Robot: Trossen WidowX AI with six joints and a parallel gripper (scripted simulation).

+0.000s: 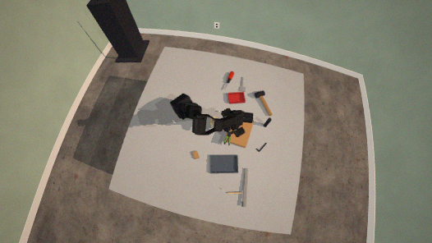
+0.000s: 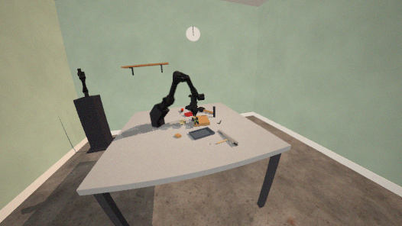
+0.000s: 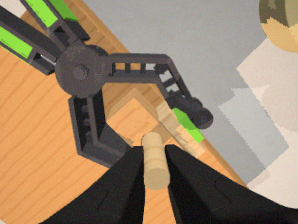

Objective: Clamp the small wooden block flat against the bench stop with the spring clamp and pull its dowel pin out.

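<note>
The dowel pin is 40 mm below my hand. Also, from my hand: small wooden block 60 mm below; bench stop 10 mm behind, 10 mm to the left, 60 mm below; wooden board 60 mm ahead, 90 mm below.
</note>
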